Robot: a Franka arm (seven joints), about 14 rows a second.
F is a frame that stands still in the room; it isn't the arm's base.
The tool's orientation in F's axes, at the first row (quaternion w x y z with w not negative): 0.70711, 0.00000, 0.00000, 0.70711
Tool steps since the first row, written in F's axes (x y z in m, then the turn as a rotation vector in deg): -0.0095, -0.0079, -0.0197, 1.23, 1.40, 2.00; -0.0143, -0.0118, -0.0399, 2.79, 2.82, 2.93; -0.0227, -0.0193, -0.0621, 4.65, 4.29, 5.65; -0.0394, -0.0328, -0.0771, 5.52, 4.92, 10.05; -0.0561, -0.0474, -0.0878, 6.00, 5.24, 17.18; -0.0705, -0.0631, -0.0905, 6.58, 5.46, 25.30
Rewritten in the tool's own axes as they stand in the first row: -0.0079, 0.0095, -0.0197, 1.40, -1.23, 2.00; -0.0118, 0.0143, -0.0399, 2.82, -2.79, 2.93; -0.0193, 0.0227, -0.0621, 4.29, -4.65, 5.65; -0.0328, 0.0394, -0.0771, 4.92, -5.52, 10.05; -0.0474, 0.0561, -0.0878, 5.24, -6.00, 17.18; -0.0631, 0.0705, -0.0905, 5.46, -6.58, 25.30
